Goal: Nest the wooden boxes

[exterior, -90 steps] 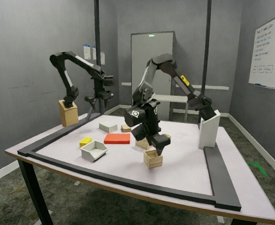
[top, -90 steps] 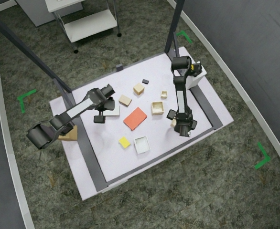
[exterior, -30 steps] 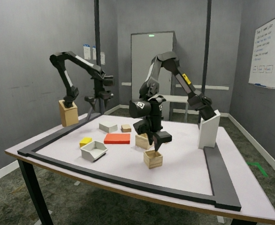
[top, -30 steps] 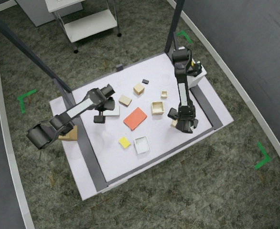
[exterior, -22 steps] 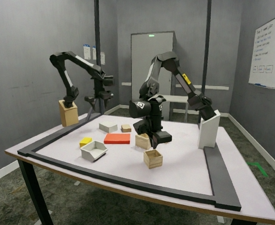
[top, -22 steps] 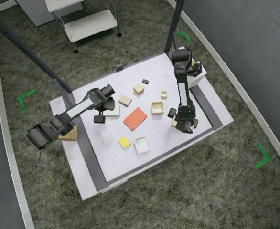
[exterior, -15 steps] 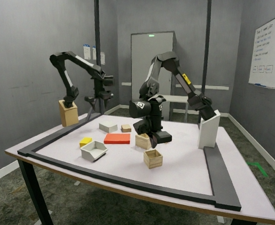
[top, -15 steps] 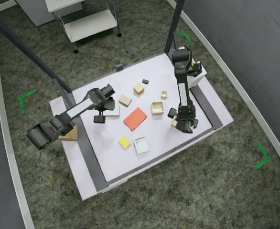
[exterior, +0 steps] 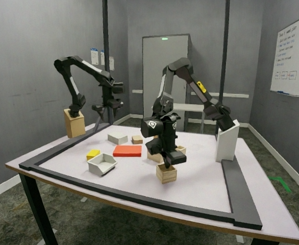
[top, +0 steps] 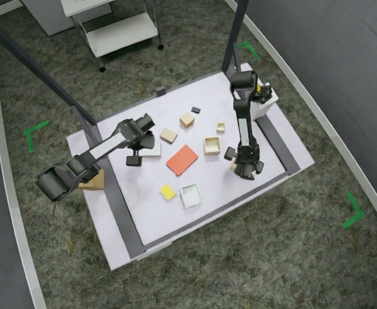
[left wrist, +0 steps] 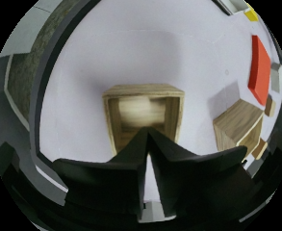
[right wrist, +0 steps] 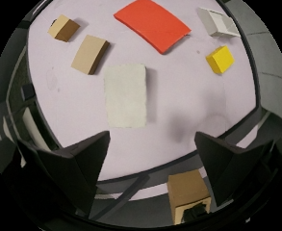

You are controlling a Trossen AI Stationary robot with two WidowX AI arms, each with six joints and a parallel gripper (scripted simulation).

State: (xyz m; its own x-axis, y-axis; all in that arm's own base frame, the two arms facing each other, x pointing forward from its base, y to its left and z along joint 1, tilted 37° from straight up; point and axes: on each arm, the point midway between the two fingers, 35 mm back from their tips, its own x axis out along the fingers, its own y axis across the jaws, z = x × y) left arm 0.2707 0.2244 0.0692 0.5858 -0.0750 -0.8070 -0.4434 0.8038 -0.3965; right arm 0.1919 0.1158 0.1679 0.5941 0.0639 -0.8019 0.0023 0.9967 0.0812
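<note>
The mid-sized wooden box lies 70 mm below my left hand. From my left hand the other things lie so: biggest wooden box 150 mm behind, 80 mm to the right, 60 mm below; white tray 280 mm to the right, 50 mm below, 30 mm ahead; small wooden box 230 mm behind, 70 mm below, 20 mm to the left.
</note>
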